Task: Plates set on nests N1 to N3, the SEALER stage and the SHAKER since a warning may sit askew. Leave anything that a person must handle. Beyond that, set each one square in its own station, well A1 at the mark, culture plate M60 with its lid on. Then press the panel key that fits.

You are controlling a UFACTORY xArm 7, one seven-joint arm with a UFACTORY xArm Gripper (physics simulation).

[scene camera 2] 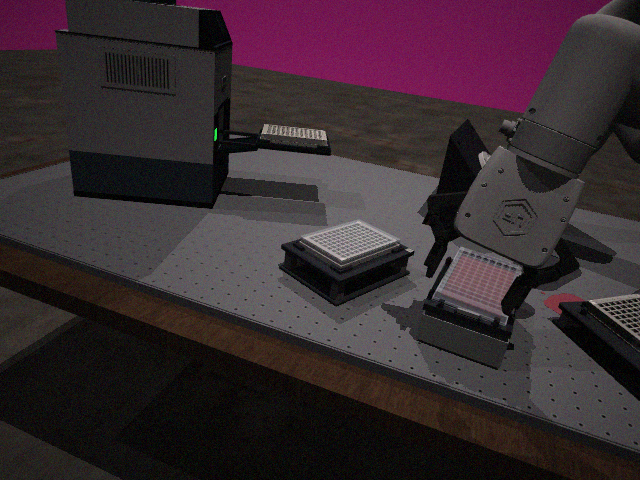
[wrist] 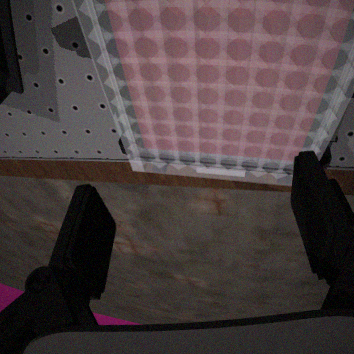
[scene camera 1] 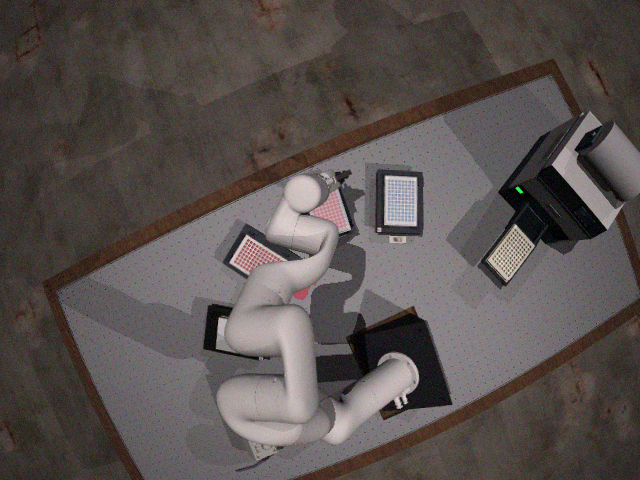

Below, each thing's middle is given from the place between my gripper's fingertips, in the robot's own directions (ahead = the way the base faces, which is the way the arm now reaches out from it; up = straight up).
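The cream plate (scene camera 1: 512,250) has my hand 50 mm below it, and my hand is also 330 mm past the plate and 390 mm to the left of it.
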